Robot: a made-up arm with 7 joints. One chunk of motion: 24 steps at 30 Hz.
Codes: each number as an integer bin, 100 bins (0 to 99) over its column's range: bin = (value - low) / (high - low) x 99, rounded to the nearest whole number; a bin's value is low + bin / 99 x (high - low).
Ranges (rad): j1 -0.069..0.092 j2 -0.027..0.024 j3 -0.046..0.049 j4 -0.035..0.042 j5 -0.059..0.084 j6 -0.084..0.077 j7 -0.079..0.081
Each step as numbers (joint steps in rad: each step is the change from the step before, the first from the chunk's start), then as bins.
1 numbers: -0.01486 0.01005 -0.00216 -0.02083 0.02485 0.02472 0.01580
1 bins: 33 72 46 18 58 67 59
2 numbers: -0.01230 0.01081 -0.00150 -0.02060 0.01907 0.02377 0.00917
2 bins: 35 73 46 19 54 66 55
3 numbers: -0.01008 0.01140 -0.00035 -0.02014 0.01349 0.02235 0.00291
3 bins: 36 75 48 19 50 65 51
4 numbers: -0.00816 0.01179 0.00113 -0.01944 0.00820 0.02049 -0.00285
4 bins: 37 75 49 20 47 64 47
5 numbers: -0.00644 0.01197 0.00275 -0.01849 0.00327 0.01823 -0.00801
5 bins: 38 76 51 21 43 63 44
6 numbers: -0.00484 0.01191 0.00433 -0.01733 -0.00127 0.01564 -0.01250
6 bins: 39 76 52 23 40 61 41
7 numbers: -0.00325 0.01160 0.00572 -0.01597 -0.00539 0.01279 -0.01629
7 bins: 40 75 54 24 37 60 39
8 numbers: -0.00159 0.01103 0.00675 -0.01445 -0.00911 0.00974 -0.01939
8 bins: 41 74 55 26 35 58 37
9 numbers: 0.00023 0.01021 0.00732 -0.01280 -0.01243 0.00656 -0.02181
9 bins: 43 72 56 29 32 56 35
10 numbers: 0.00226 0.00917 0.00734 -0.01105 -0.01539 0.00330 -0.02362
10 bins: 44 70 56 31 30 54 34
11 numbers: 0.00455 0.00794 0.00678 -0.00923 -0.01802 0.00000 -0.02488
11 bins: 45 68 55 33 28 52 33
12 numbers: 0.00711 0.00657 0.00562 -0.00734 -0.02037 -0.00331 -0.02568
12 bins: 47 65 54 36 27 50 33
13 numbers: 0.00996 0.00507 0.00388 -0.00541 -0.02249 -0.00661 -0.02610
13 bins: 49 62 52 38 25 48 33
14 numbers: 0.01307 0.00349 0.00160 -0.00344 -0.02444 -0.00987 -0.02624
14 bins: 50 59 50 41 24 46 33
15 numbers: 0.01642 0.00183 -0.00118 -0.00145 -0.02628 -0.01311 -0.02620
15 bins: 53 56 47 43 23 44 33
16 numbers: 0.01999 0.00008 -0.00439 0.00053 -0.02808 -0.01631 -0.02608
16 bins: 55 53 43 46 21 42 33
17 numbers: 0.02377 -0.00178 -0.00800 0.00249 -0.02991 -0.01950 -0.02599
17 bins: 57 49 40 48 20 40 33
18 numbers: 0.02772 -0.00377 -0.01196 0.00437 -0.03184 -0.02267 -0.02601
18 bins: 59 45 35 51 19 38 33
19 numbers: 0.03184 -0.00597 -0.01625 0.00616 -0.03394 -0.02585 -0.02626
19 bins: 62 41 31 53 17 36 33
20 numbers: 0.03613 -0.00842 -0.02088 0.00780 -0.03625 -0.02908 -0.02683
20 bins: 65 36 26 55 16 34 32
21 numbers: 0.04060 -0.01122 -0.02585 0.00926 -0.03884 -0.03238 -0.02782
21 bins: 67 31 21 57 14 32 32
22 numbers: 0.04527 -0.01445 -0.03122 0.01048 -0.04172 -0.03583 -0.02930
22 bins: 70 24 15 58 12 30 31
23 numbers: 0.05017 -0.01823 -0.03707 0.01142 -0.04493 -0.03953 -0.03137
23 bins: 73 17 9 60 10 27 29
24 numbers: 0.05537 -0.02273 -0.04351 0.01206 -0.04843 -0.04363 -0.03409
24 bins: 76 8 3 61 7 25 28
